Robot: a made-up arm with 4 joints.
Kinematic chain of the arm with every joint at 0, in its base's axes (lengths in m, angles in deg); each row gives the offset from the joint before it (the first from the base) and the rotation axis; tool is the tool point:
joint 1: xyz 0 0 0.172 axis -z
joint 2: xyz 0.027 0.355 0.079 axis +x
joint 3: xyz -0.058 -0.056 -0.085 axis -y
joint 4: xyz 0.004 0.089 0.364 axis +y
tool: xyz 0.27 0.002 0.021
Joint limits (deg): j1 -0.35..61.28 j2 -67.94..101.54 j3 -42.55..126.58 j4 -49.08..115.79
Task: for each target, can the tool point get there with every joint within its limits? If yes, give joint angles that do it. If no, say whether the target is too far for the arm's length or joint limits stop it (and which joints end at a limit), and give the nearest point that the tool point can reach.
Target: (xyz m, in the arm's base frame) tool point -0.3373 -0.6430 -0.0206
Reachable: no: joint limits stop it (at a limit: joint 1, joint 2, joint 4) | nearest point -0.1922 -0.1407 0.1857 | short by 0.562 m
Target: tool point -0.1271 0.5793 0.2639
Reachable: yes | joints 34.42 -34.16 113.02 13.64
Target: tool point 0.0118 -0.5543 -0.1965
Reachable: no: joint limits stop it (at a limit: joint 1, joint 2, joint 4) | nearest point 0.0956 -0.2985 0.2021 | short by 0.481 m
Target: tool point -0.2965 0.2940 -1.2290
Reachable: no: too far | nearest point -0.4818 0.4778 -0.0486 | short by 1.209 m
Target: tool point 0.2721 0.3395 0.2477
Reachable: yes | joints 55.82 51.83 92.31 87.02
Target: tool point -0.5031 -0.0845 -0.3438
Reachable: no: joint limits stop it (at a limit: joint 1, joint 3, joint 4) | nearest point -0.5976 0.1731 0.0081 | short by 0.446 m
